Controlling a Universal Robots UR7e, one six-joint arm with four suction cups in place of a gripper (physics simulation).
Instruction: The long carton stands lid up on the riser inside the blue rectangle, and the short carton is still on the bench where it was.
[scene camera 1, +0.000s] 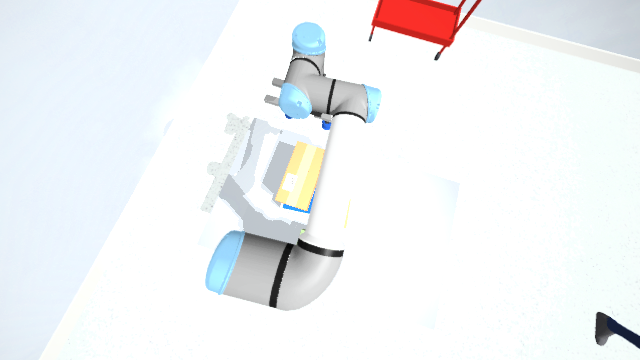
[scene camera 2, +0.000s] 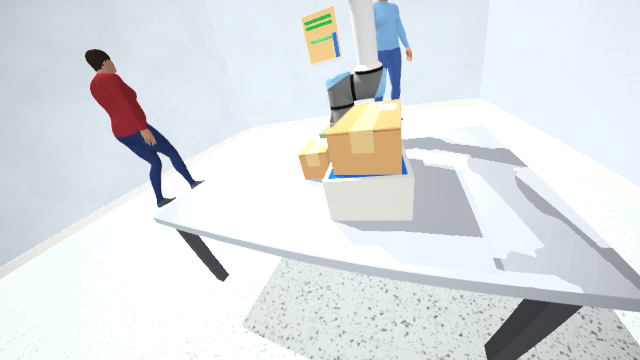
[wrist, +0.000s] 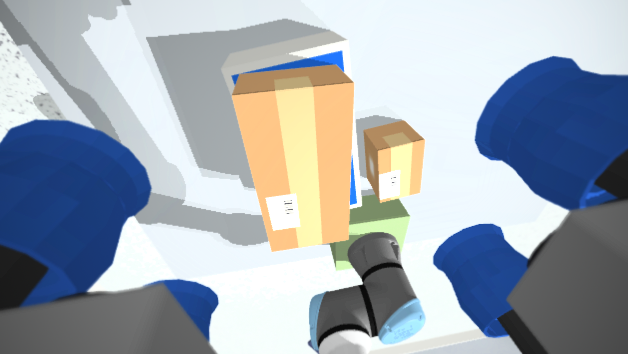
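Pixels of known places: hand, its tool point: (wrist: 325, 223); arm's base, origin of its link: (wrist: 372, 249).
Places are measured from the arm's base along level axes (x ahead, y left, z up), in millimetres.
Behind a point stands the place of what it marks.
Observation:
The long carton (scene camera 1: 302, 175) {x 376, y 163, z 120 mm} (scene camera 2: 380, 150) {x 537, y 196, z 74 mm} (wrist: 300, 165) {x 420, y 169, z 120 mm} rests on the white riser (scene camera 2: 370, 200) {x 556, y 168, z -40 mm} (wrist: 240, 61) {x 552, y 233, z -6 mm}, its taped, labelled face up. Parts of the blue rectangle (scene camera 1: 295, 208) {x 220, y 162, z 17 mm} (scene camera 2: 404, 168) {x 513, y 244, z 17 mm} (wrist: 335, 61) {x 535, y 85, z 17 mm} show around it; the carton hides the rest, so I cannot tell whether it is inside on every side. The short carton (scene camera 2: 312, 162) {x 345, y -56, z -34 mm} (wrist: 400, 160) {x 305, y -54, z 0 mm} stands apart on the bench beside the riser, mostly behind the arm in scene camera 1. My gripper (scene camera 1: 307, 120) {x 561, y 166, z 371 mm} (wrist: 320, 232) {x 561, y 166, z 371 mm} is open, its four blue suction cups bare, high above the cartons. It does not show in scene camera 2.
A green block (scene camera 2: 325, 132) {x 101, y -73, z 0 mm} (wrist: 381, 227) {x 92, y -22, z 1 mm} under the arm's base stands near both cartons. The bench (scene camera 2: 240, 240) {x 666, y -177, z -106 mm} has its front edge before the riser. A red cart (scene camera 1: 417, 21) stands beyond the arm. A person in red (scene camera 2: 117, 105) and one in blue (scene camera 2: 389, 27) stand beyond the bench.

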